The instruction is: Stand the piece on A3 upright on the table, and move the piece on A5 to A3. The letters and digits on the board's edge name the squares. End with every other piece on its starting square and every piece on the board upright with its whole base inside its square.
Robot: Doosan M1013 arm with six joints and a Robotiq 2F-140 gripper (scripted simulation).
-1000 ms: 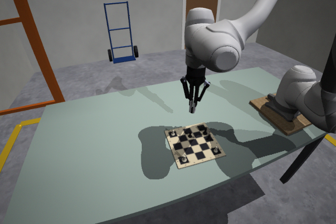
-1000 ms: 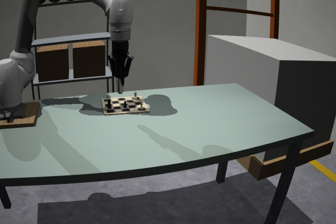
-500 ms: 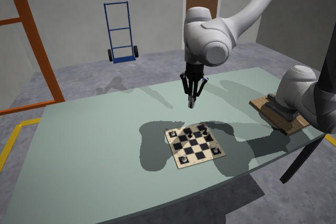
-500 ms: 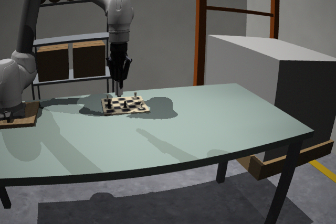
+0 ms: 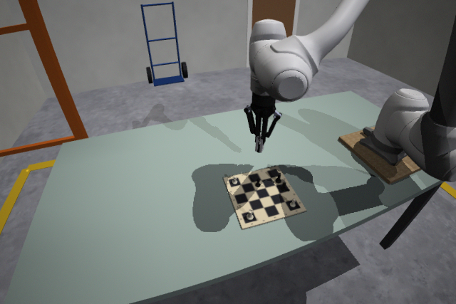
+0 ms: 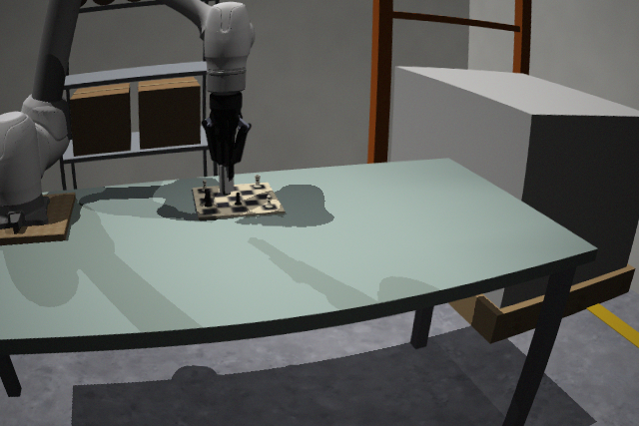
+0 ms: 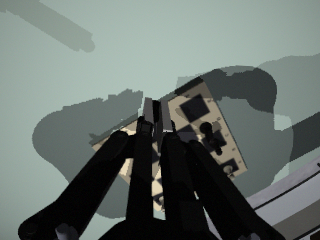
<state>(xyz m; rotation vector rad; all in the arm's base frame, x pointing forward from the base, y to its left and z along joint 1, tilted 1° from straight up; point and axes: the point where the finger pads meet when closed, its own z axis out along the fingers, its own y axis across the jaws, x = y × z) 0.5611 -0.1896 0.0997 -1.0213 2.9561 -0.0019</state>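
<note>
The chessboard is 13 cm to the left of my hand, 11 cm below it and 6 cm ahead of it.
</note>
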